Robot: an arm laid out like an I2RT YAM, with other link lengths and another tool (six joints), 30 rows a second.
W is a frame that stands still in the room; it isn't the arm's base.
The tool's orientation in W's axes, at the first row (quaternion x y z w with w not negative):
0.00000 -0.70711 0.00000 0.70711
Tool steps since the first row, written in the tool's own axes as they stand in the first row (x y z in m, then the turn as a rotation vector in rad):
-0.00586 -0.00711 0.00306 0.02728 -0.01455 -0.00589
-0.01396 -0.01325 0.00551 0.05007 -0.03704 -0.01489
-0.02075 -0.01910 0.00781 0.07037 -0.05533 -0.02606
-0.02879 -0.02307 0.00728 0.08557 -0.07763 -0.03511
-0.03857 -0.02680 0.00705 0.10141 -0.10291 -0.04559
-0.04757 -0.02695 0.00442 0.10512 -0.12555 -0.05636
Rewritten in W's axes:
-0.00306 -0.00711 -0.00586 0.00589 -0.01455 0.02728
-0.00551 -0.01325 -0.01396 0.01489 -0.03704 0.05007
-0.00781 -0.01910 -0.02075 0.02606 -0.05533 0.07037
-0.00728 -0.02307 -0.02879 0.03511 -0.07763 0.08557
-0.00705 -0.02680 -0.03857 0.04559 -0.10291 0.10141
-0.00442 -0.02695 -0.04757 0.05636 -0.12555 0.10512

